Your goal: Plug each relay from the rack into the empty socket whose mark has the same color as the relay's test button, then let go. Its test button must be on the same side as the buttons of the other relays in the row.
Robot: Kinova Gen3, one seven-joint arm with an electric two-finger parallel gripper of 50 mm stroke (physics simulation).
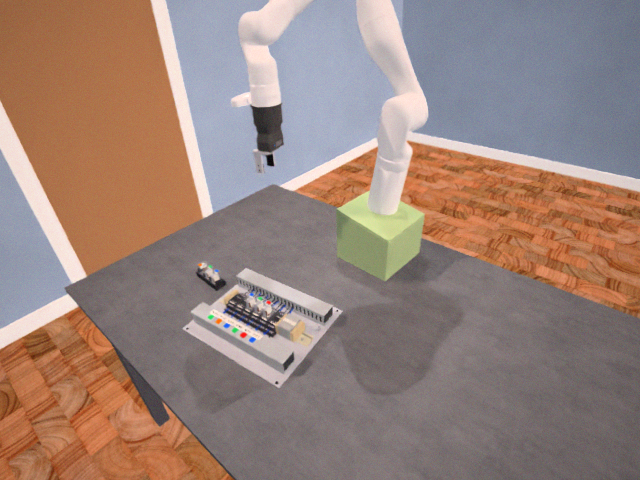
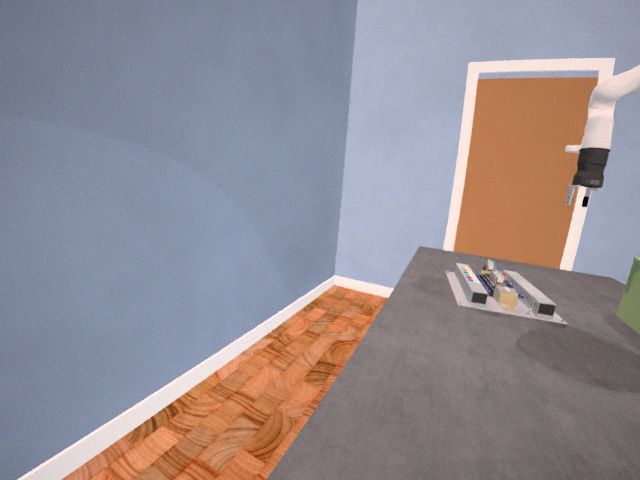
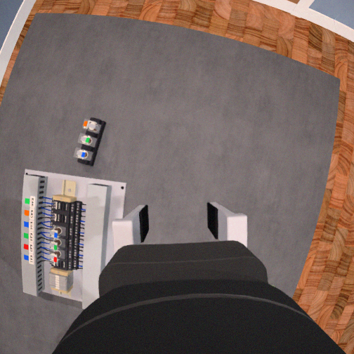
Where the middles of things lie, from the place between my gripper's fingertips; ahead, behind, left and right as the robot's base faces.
Now: hand 290 mm above the panel (image 1: 261, 369), 260 mm short of it and 140 mm to the right of it.
